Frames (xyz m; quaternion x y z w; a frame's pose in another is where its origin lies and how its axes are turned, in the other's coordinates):
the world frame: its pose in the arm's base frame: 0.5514 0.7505 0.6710 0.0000 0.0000 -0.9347 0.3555
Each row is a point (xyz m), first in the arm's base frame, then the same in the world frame.
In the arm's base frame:
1: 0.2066 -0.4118 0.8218
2: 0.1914 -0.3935 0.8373
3: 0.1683 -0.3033 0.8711
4: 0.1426 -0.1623 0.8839
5: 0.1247 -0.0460 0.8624
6: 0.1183 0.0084 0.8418
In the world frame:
1: 1.0300 0.6394 0.1508
2: 1.0292 0.6156 0.1663
3: 0.9866 0.5329 0.2001
4: 0.9121 0.4104 0.2129
5: 0.8482 0.3116 0.1914
6: 0.8168 0.2667 0.1708

